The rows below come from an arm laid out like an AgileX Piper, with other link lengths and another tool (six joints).
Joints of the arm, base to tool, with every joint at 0 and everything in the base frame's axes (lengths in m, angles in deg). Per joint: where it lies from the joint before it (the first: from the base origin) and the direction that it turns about. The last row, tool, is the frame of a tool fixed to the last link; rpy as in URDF.
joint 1: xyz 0 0 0.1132 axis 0 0 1
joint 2: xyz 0 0 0 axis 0 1 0
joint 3: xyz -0.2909 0 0.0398 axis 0 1 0
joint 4: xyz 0.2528 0 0.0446 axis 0.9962 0 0.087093
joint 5: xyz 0 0 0 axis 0 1 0
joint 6: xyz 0.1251 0 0.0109 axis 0.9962 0 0.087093
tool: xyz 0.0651 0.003 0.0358 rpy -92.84 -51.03 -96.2
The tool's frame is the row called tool.
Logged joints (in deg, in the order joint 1, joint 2, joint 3, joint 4, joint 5, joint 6), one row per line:
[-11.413, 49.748, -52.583, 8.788, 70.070, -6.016]
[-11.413, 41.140, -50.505, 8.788, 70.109, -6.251]
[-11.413, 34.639, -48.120, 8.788, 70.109, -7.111]
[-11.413, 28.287, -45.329, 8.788, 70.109, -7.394]
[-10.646, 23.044, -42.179, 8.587, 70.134, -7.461]
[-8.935, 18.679, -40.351, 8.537, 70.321, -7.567]
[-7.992, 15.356, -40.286, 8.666, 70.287, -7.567]
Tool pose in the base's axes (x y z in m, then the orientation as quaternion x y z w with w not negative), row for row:
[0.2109, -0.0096, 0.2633, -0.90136, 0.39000, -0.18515, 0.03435]
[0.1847, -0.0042, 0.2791, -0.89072, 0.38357, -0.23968, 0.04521]
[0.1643, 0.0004, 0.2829, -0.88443, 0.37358, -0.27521, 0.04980]
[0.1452, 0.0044, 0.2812, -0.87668, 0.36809, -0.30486, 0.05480]
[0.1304, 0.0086, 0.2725, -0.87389, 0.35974, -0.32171, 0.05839]
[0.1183, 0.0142, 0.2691, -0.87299, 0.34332, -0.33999, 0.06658]
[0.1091, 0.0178, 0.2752, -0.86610, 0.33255, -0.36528, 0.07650]
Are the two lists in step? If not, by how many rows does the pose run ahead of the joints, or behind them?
They are in step.
